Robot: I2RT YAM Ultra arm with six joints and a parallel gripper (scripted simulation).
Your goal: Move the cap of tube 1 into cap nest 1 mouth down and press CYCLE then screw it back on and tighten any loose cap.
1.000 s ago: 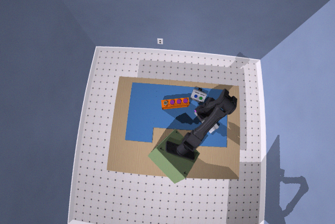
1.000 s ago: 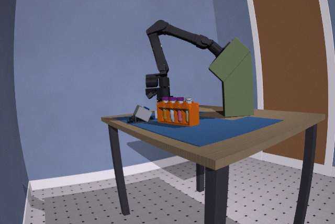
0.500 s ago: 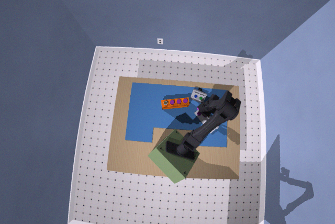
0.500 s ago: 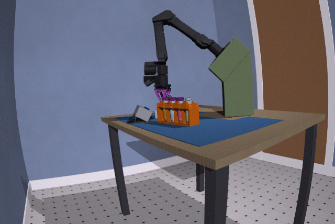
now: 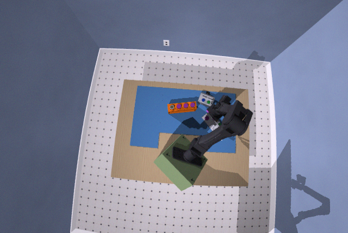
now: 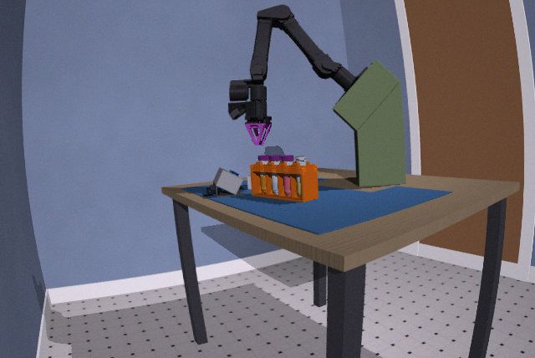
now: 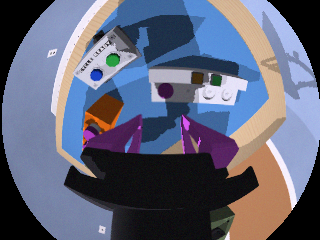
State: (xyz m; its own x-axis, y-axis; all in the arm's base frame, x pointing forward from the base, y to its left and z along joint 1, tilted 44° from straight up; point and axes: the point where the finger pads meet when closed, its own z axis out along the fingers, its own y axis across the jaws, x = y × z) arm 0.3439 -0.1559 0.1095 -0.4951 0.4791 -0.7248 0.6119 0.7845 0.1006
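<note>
Right now the blue key CYCLE is 12 cm ahead of my hand, 9 cm below it and 5 cm to the left of it. The rest, counted from my hand: green key READY (11 cm ahead, 9 cm below); then grey key box (13 cm ahead, 10 cm below, 2 cm to the left).
</note>
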